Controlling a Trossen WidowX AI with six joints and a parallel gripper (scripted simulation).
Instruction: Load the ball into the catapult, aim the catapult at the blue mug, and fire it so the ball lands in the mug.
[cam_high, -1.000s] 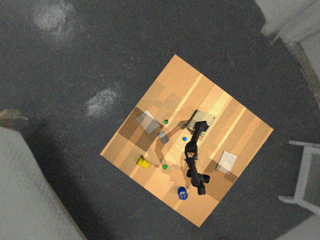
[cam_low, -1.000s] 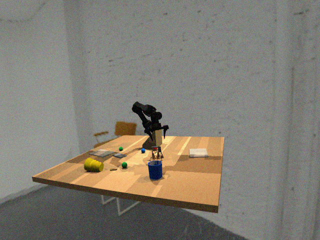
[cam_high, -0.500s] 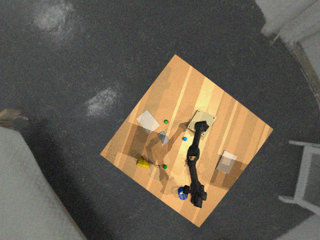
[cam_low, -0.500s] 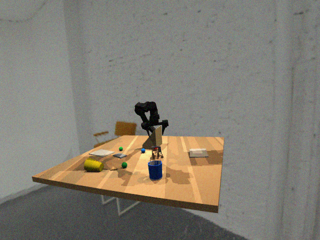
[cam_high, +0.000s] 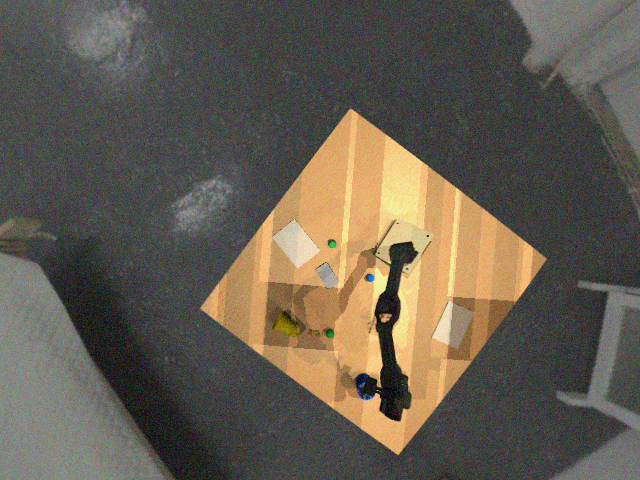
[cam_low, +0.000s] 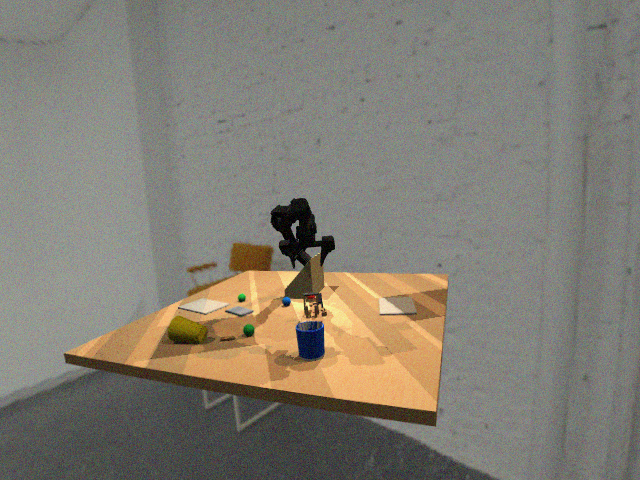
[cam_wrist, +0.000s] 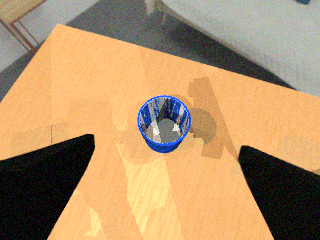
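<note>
The red ball is 32 cm behind my gripper tip, 21 cm below it and 12 cm to the right of it. From my gripper tip the other things lie so: small wooden block (33 cm to the right, 27 cm below, 2 cm ahead); blue mug (24 cm below, 8 cm ahead, 2 cm to the left); catapult (26 cm behind, 22 cm below, 9 cm to the right).
</note>
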